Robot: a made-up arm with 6 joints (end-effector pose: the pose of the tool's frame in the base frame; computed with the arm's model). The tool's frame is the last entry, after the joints. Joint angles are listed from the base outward.
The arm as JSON. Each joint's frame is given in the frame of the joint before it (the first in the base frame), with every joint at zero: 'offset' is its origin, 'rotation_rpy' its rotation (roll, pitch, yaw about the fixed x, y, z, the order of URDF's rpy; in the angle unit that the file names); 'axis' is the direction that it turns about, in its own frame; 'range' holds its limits. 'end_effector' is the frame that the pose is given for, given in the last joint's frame.
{
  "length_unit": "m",
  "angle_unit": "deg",
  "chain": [
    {
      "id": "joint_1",
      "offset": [
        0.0,
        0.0,
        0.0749
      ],
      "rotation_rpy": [
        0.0,
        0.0,
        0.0
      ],
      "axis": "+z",
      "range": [
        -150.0,
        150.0
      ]
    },
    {
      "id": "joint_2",
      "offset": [
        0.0,
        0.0,
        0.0
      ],
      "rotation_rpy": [
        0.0,
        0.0,
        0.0
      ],
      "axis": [
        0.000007,
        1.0,
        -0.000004
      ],
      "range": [
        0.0,
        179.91
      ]
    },
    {
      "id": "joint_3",
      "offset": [
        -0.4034,
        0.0,
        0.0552
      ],
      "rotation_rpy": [
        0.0,
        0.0,
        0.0
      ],
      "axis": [
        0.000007,
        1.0,
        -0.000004
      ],
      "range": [
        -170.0,
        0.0
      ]
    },
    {
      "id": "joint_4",
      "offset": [
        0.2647,
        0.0,
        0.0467
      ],
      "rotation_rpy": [
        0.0,
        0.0,
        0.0
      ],
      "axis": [
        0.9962,
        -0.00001,
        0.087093
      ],
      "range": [
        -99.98,
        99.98
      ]
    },
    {
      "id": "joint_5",
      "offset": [
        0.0,
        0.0,
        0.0
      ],
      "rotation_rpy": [
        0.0,
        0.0,
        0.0
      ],
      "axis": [
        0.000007,
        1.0,
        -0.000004
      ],
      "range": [
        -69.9,
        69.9
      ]
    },
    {
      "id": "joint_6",
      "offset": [
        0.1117,
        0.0,
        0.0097
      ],
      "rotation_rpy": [
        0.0,
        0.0,
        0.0
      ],
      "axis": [
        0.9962,
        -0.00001,
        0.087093
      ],
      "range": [
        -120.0,
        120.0
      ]
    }
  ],
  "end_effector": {
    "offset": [
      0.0,
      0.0,
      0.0
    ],
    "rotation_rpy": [
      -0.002,
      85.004,
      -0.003
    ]
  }
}
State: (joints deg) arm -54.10 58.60 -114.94 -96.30 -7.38 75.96
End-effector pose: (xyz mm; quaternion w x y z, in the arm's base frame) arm 11.3 8.8 791.0 0.7781 0.0144 0.2609 -0.5712
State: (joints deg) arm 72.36 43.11 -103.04 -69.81 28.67 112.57
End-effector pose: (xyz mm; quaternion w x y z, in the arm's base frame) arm 16.0 -116.4 724.6 0.5399 0.1443 0.3419 0.7555
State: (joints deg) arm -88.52 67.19 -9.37 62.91 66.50 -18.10
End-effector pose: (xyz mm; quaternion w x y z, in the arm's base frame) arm 93.2 -62.3 205.1 0.2000 0.7393 0.4884 0.4183
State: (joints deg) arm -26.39 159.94 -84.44 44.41 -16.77 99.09
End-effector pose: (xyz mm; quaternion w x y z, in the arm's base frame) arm 497.8 -272.2 -176.7 0.2267 0.9552 0.0671 0.1780
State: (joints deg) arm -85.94 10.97 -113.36 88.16 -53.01 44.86
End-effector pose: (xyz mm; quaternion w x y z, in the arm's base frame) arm -125.4 503.2 517.9 0.7821 -0.2879 -0.3658 0.4142
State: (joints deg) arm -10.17 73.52 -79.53 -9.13 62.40 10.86
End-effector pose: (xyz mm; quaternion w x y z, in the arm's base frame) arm 259.5 -62.6 465.1 0.3300 0.1604 0.9271 -0.0768
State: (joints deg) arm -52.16 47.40 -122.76 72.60 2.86 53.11
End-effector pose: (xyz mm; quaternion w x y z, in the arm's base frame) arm -112.5 153.6 787.2 0.7962 0.0910 0.0254 0.5976
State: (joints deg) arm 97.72 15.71 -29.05 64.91 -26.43 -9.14
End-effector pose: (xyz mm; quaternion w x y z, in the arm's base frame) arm 49.8 -31.5 395.4 0.3120 -0.0191 0.5188 0.7957
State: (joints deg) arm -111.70 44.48 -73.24 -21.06 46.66 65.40
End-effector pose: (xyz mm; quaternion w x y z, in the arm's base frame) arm -51.9 -51.1 544.7 0.4917 0.7683 0.0347 -0.4083
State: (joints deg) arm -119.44 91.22 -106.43 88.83 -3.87 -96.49
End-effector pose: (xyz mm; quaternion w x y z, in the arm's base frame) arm -209.0 -355.0 630.3 0.3480 0.4885 0.2974 -0.7429
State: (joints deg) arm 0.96 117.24 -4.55 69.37 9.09 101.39
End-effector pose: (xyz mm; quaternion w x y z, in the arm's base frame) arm 134.8 18.9 42.5 0.0861 -0.9778 -0.0758 0.1751
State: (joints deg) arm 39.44 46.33 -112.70 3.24 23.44 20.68
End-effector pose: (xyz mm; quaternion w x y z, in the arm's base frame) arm -79.0 -61.7 749.2 0.7933 -0.0596 0.3538 0.4918
